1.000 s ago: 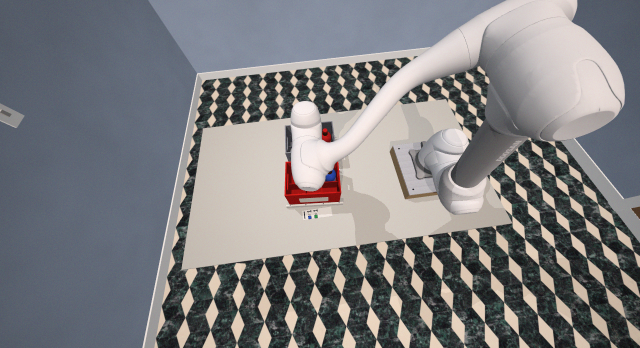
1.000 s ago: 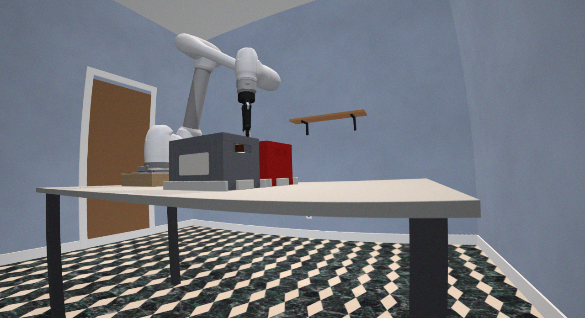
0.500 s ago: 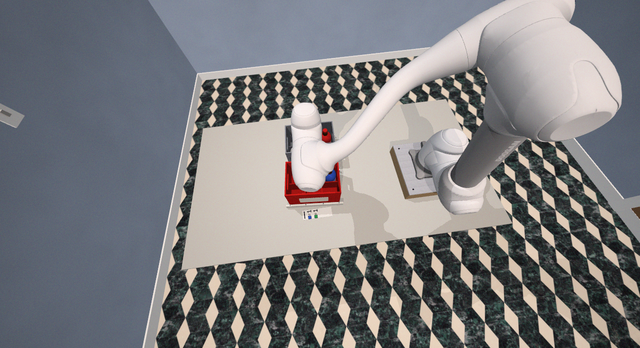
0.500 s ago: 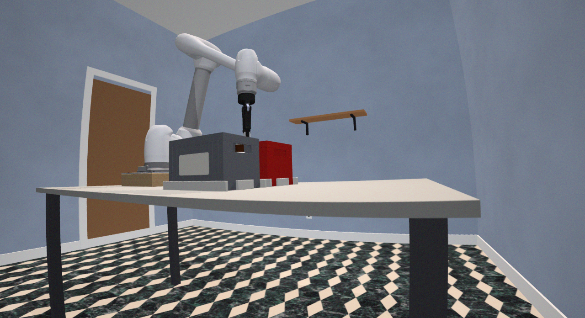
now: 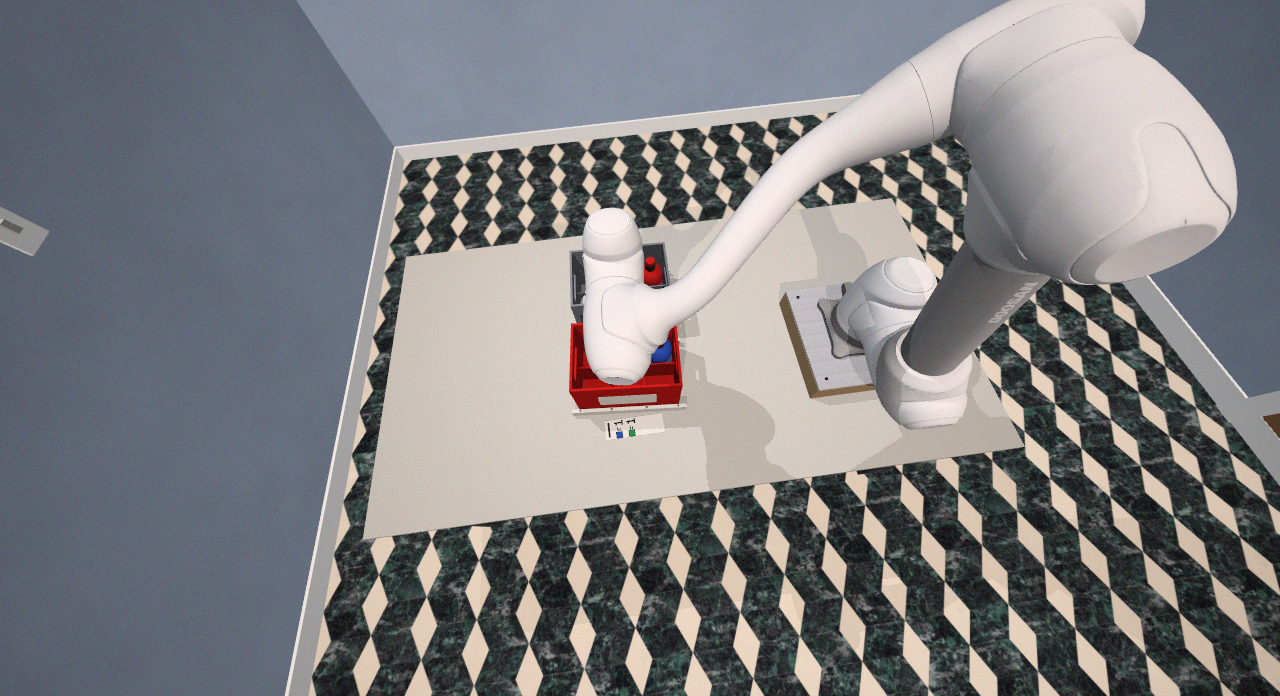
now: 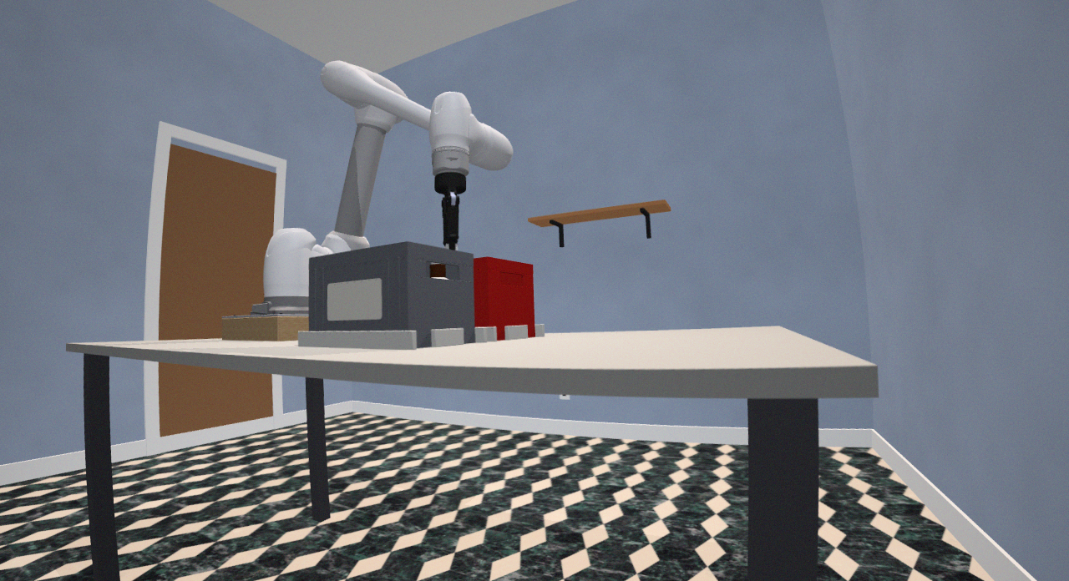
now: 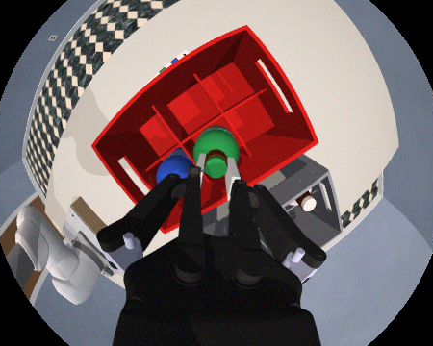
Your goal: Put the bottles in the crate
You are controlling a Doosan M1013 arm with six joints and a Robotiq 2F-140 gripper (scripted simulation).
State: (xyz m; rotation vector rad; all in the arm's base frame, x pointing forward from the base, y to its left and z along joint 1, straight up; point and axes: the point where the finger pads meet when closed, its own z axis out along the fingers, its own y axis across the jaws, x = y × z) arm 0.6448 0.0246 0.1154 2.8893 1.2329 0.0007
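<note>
Now: the green-label bottle 8 cm below my hand. Also, from my hand: white-label bottle (15 cm to the right, 10 cm below, 9 cm ahead); blue-label bottle (10 cm below, 9 cm behind, 1 cm to the left); red crate (10 cm below, 5 cm to the left).
</note>
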